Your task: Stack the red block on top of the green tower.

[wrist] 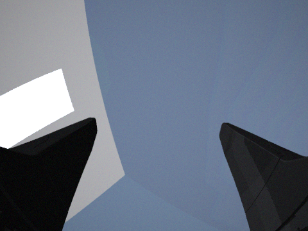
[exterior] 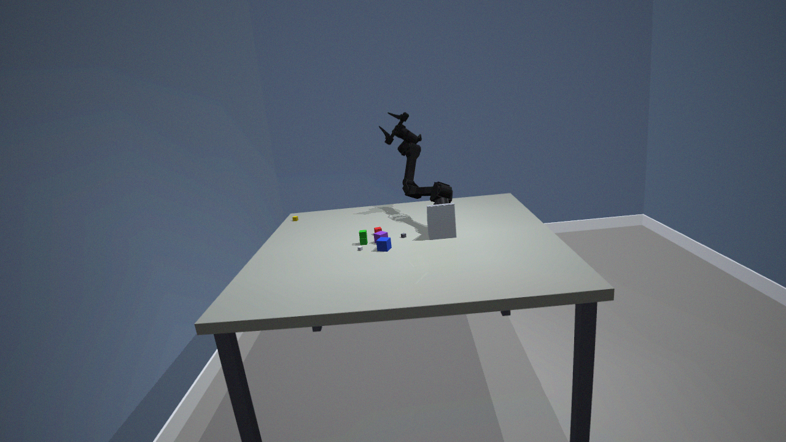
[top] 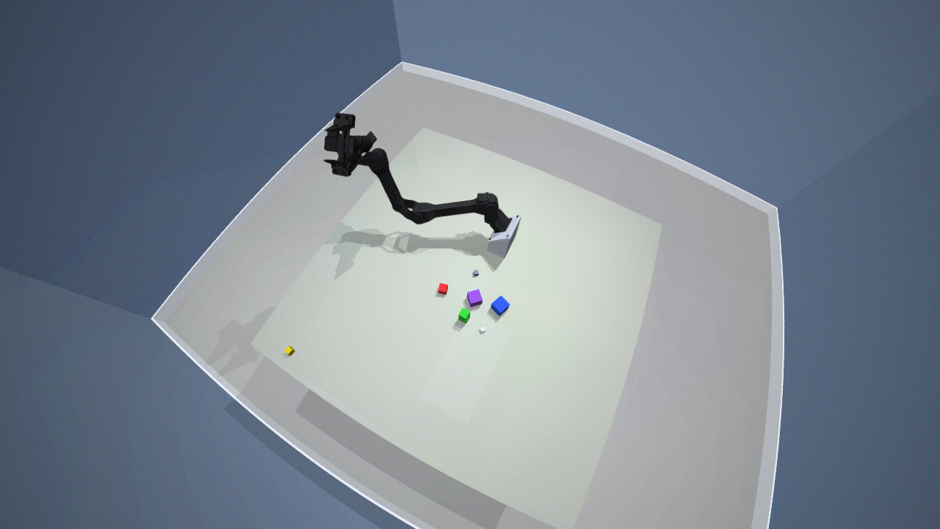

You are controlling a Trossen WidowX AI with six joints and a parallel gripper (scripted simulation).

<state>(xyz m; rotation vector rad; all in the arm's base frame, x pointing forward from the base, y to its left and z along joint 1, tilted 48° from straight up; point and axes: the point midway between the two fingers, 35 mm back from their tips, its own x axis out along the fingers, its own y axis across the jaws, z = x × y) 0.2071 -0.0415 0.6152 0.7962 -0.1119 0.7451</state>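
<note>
Now: gripper tip 48 cm above the red block, 39 cm to the right of it and 6 cm short of it. From my gripper tip the other things lie so: blue block (60 cm to the left, 48 cm below, 2 cm ahead); then yellow cube (54 cm ahead, 49 cm below, 1 cm to the left); then purple block (51 cm to the left, 48 cm below, 4 cm ahead).
</note>
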